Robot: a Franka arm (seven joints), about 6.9 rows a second.
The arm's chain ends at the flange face. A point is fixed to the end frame.
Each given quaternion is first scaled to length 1.
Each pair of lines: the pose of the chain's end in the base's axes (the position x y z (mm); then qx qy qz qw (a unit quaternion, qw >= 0)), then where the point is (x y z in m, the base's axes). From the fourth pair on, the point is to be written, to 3 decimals.
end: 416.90 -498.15 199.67 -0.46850 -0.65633 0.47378 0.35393
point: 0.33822 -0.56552 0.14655
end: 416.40 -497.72 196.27 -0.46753 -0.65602 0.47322 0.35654
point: 0.33738 -0.56476 0.14323
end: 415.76 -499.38 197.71 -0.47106 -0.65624 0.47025 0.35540
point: 0.33679 -0.56596 0.14402
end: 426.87 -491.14 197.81 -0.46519 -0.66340 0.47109 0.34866
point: 0.350 -0.559 0.143
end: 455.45 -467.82 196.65 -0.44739 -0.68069 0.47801 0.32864
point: 0.384 -0.541 0.141
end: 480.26 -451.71 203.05 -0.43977 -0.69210 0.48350 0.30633
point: 0.413 -0.528 0.146
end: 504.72 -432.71 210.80 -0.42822 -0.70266 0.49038 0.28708
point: 0.442 -0.513 0.154
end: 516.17 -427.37 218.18 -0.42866 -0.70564 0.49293 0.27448
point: 0.456 -0.509 0.161
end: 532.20 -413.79 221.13 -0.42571 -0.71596 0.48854 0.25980
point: 0.476 -0.497 0.162
